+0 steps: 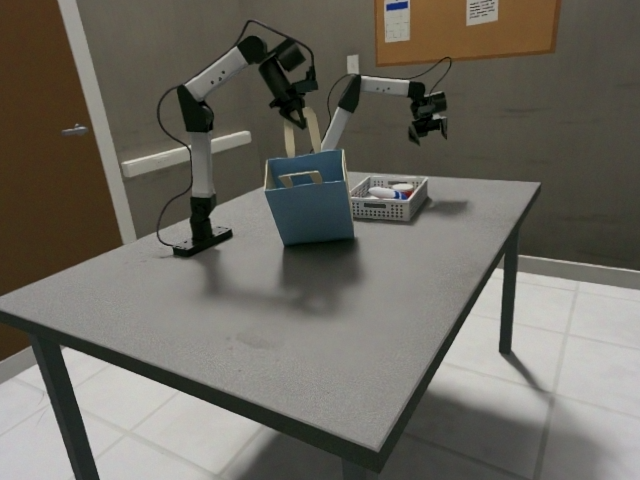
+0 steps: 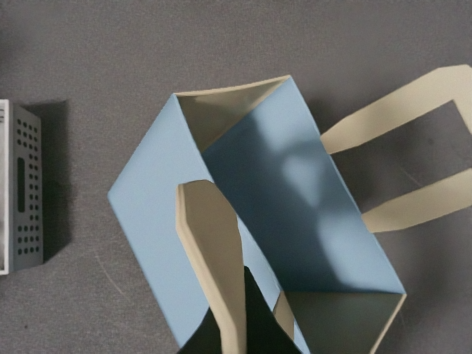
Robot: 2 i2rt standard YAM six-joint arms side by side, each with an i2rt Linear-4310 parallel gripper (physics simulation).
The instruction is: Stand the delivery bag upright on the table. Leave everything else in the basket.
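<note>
The blue delivery bag [image 1: 315, 214] [image 2: 145, 215] has its opening facing up and leans somewhat, hanging by one cream handle [image 1: 313, 130] [image 2: 206, 215]. Its lower edge is low over the table; whether it touches is unclear. The other cream handle [image 1: 315, 177] [image 2: 390, 114] is loose. My right gripper [image 1: 299, 121] [image 2: 238, 279] is shut on the raised handle, above the bag. My left gripper [image 1: 430, 135] is open and empty, high above the far part of the table. The grey-white basket [image 1: 395, 212] [image 2: 31, 200] stands behind and to the right of the bag.
Inside the basket lie a white and blue item [image 1: 383, 193] and a red jar with a white lid [image 1: 403, 187]. The grey table [image 1: 258, 310] has its right edge beyond the basket. My right arm's base [image 1: 202, 242] is left of the bag.
</note>
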